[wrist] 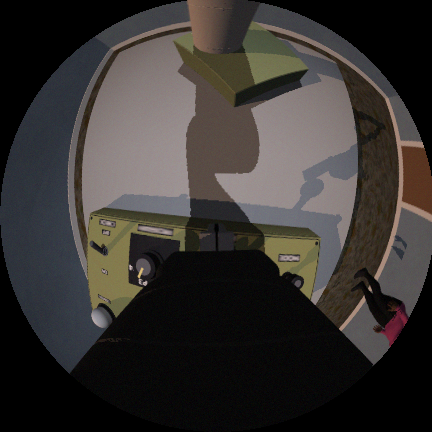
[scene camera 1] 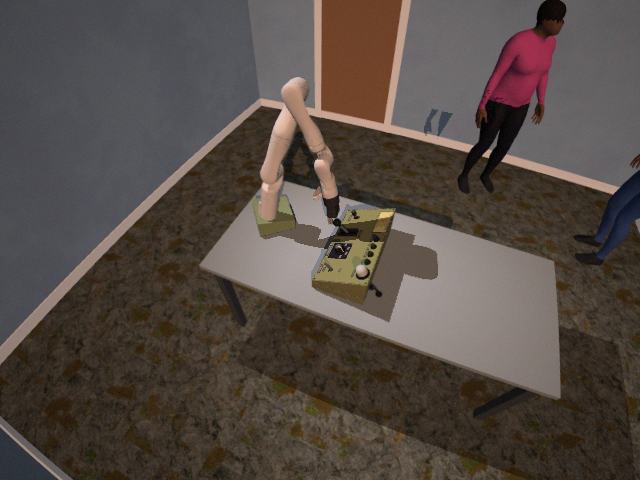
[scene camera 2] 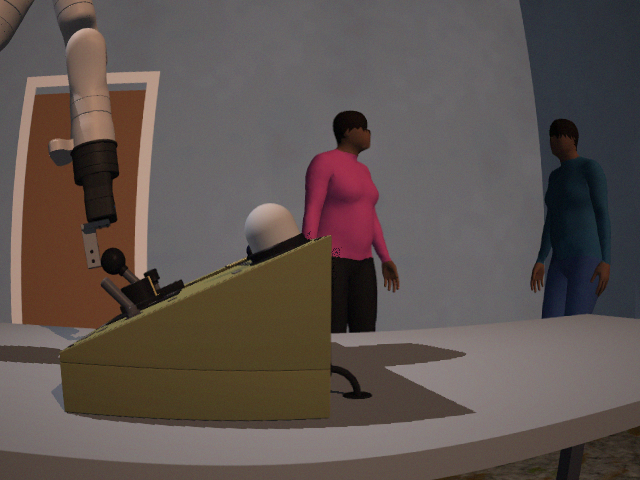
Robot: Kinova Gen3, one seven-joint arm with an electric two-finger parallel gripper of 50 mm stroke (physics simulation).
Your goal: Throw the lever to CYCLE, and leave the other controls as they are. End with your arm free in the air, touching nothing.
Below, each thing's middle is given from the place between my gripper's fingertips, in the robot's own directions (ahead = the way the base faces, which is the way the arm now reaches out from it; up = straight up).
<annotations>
Now: the olive control box (scene camera 2: pixel 251 341) 170 mm ahead of my hand, 70 mm to the right of it and 40 mm below it.
</annotations>
